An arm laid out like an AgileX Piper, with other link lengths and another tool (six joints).
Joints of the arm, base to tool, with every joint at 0 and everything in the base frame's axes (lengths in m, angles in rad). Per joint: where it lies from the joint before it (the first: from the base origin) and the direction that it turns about. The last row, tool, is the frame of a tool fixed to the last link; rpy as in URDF.
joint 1: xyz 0 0 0.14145 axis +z
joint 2: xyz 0 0 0 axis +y
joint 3: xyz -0.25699 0 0.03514 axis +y
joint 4: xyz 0.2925 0 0.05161 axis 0.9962 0 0.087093
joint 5: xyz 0 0 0 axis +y
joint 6: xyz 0.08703 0 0.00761 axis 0.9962 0 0.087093
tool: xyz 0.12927 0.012 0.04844 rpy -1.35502 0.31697 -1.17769
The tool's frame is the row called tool.
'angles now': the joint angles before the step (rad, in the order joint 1, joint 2, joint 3, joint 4, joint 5, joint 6). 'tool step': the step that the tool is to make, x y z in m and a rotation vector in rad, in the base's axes. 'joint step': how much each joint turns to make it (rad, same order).
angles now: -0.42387 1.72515 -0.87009 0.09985 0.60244 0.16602
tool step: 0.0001 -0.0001 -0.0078 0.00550 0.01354 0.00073
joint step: 0.00002 0.02773 -0.00827 -0.00002 -0.00482 -0.00106
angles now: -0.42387 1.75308 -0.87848 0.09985 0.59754 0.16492
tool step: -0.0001 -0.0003 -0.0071 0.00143 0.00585 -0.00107
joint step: 0.00000 0.02188 -0.00063 0.00000 -0.01541 0.00000
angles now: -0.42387 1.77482 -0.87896 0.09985 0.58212 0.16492
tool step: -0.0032 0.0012 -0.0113 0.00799 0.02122 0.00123
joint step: -0.00004 0.03089 -0.00007 -0.00097 -0.00817 -0.00112
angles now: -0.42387 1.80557 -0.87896 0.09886 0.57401 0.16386
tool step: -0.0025 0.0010 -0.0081 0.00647 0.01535 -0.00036
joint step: -0.00001 0.02230 -0.00018 -0.00001 -0.00549 0.00000
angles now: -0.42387 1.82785 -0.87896 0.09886 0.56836 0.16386
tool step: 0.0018 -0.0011 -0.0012 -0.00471 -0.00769 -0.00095
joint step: 0.00014 0.00584 -0.00002 -0.00007 -0.01485 0.00020
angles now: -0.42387 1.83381 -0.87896 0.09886 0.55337 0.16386
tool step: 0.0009 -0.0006 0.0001 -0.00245 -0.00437 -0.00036
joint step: -0.00019 0.00076 0.00007 0.00007 -0.00585 -0.00026
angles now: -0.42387 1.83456 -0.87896 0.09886 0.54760 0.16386
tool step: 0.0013 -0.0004 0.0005 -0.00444 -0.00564 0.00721
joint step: 0.00002 -0.00009 0.00008 0.00000 -0.00659 -0.00772
